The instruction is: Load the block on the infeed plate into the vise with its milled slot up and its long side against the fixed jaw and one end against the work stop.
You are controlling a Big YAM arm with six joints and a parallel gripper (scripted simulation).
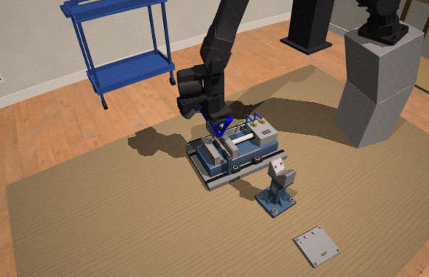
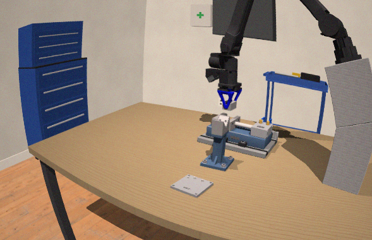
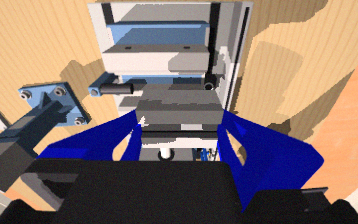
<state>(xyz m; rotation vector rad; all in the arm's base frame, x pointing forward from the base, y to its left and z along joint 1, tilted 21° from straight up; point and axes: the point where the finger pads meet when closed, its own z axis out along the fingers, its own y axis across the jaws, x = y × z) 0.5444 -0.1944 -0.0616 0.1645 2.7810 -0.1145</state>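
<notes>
Now: hand 1 cm below the part. The rest, counted from my hand: moving jaw 6 cm below, 3 cm to the left, 3 cm behind; work stop rod 7 cm to the left, 5 cm below, 1 cm ahead; fixed jaw 6 cm below, 3 cm ahead, 2 cm to the left.
</notes>
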